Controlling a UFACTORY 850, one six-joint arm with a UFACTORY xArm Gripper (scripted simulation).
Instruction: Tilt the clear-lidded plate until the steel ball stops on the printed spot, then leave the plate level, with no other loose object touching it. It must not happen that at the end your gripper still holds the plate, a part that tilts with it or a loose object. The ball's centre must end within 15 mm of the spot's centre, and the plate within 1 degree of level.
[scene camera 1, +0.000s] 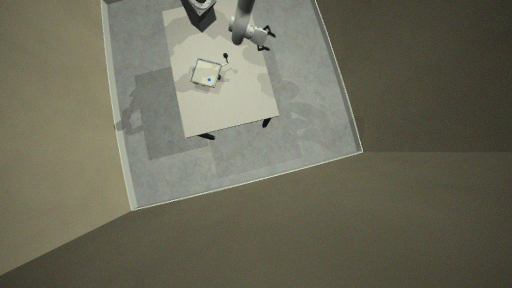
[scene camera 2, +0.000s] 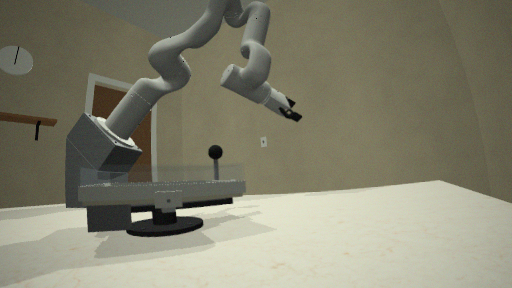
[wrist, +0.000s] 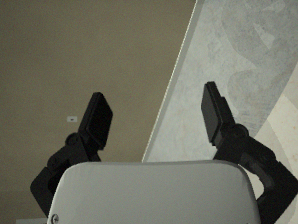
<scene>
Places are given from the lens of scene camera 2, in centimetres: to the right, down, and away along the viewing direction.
square clear-lidded plate (scene camera 2: 106, 189): -18, 6, 23
</scene>
